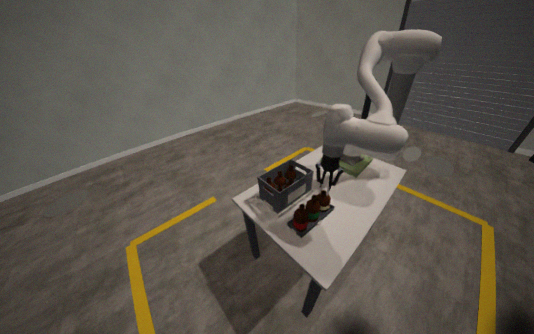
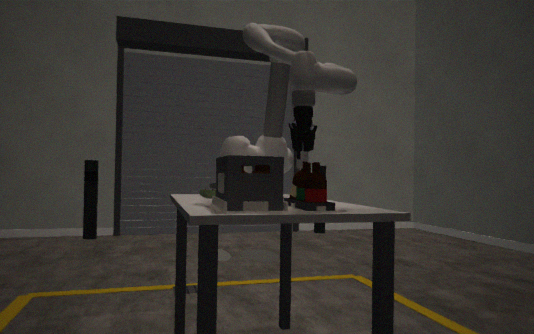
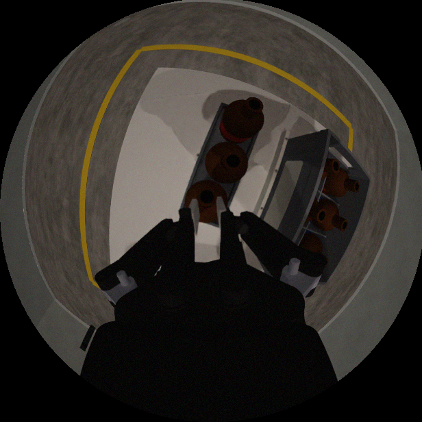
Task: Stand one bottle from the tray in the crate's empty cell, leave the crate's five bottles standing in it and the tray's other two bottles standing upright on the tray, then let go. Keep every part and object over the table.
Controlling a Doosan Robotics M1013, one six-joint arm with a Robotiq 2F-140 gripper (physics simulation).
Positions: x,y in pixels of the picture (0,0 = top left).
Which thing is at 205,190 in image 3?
A cream-labelled bottle.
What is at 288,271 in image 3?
The gripper.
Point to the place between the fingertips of the gripper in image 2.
302,168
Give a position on a red-label bottle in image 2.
315,183
